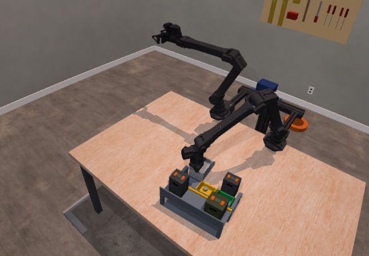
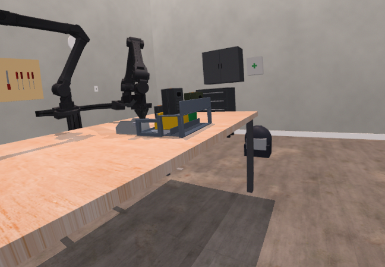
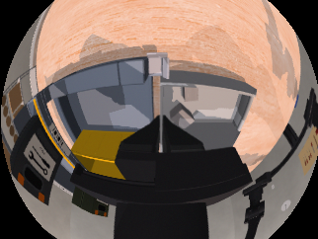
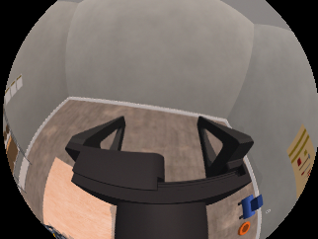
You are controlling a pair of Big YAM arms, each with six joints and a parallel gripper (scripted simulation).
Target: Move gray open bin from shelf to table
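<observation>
Right now my left hand is 80 mm past the gray open bin, 10 mm to the left of it and 30 mm above it. Also, from my left hand: yellow bin 90 mm ahead, 130 mm to the left, 20 mm below; gray shelf 120 mm ahead, 140 mm to the left; green bin 70 mm ahead, 240 mm to the left, 20 mm below.
</observation>
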